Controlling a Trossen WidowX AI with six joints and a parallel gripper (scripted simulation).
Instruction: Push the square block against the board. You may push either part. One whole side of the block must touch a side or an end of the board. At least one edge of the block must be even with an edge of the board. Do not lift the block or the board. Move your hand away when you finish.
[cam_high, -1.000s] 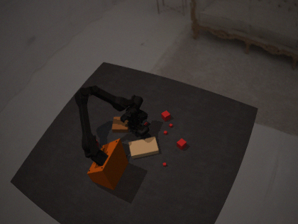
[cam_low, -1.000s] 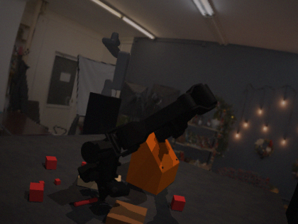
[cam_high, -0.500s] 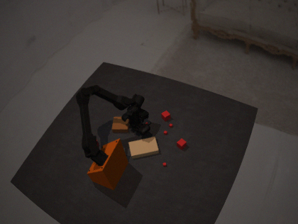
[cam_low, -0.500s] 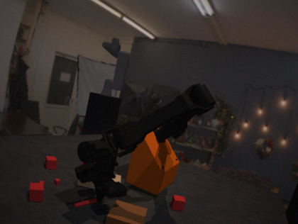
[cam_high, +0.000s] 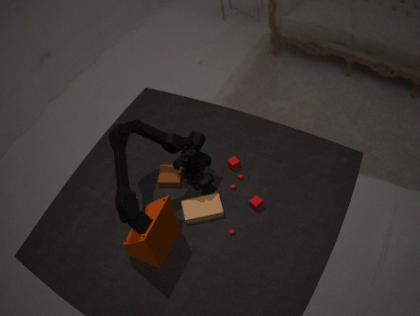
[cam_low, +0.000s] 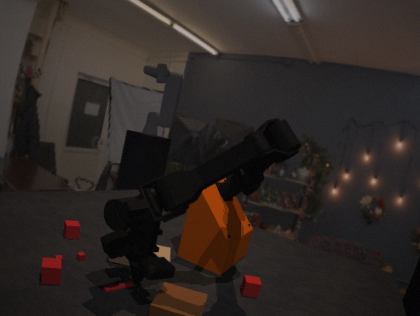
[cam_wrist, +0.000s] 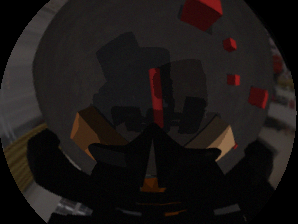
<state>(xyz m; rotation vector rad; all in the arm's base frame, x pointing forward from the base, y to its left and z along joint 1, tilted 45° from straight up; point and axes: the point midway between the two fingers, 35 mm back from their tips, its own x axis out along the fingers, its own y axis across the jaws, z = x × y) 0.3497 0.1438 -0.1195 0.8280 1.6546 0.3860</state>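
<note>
Right now my gripper tip is 30 mm short of the thin red stick and 10 mm to the left of it. The rest, counted from my gripper tip: board 110 mm behind, 90 mm to the right, 10 mm above; then square block 120 mm to the left, 10 mm behind, 10 mm above.
</note>
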